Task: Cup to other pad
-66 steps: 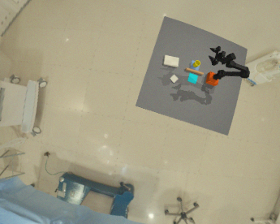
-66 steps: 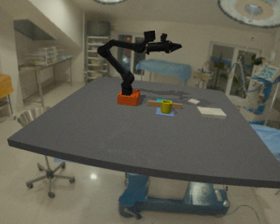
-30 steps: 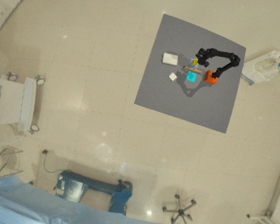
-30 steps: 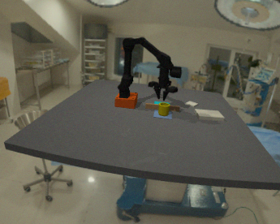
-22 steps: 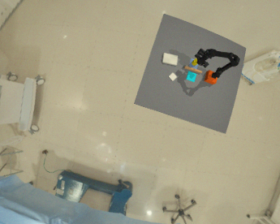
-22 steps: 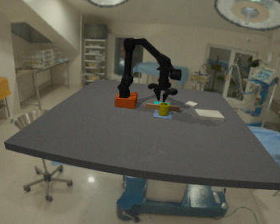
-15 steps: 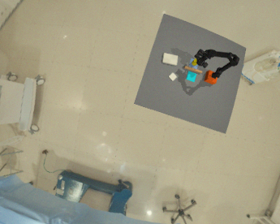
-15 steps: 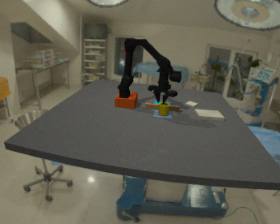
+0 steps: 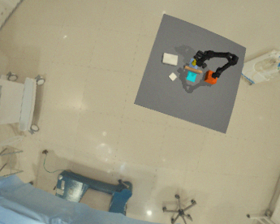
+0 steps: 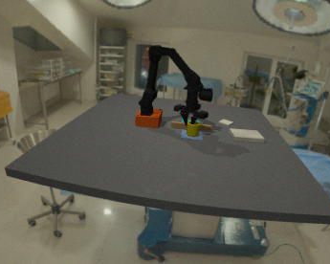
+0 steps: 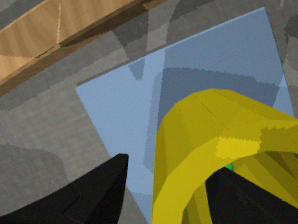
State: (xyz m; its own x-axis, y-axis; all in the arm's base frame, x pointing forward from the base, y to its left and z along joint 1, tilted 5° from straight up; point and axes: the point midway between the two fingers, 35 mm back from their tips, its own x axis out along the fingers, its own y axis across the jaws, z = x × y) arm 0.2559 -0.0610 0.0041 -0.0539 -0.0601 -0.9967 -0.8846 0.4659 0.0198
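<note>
The yellow cup lies 20 mm to the right of my gripper tip, 20 mm ahead of it and 10 mm below it. The rest, counted from my gripper tip: green marble: 30 mm to the right, 30 mm below, 30 mm ahead; light blue pad: 50 mm below, 20 mm ahead, 10 mm to the right; wooden bar: 80 mm to the left, 40 mm below, 10 mm ahead.
</note>
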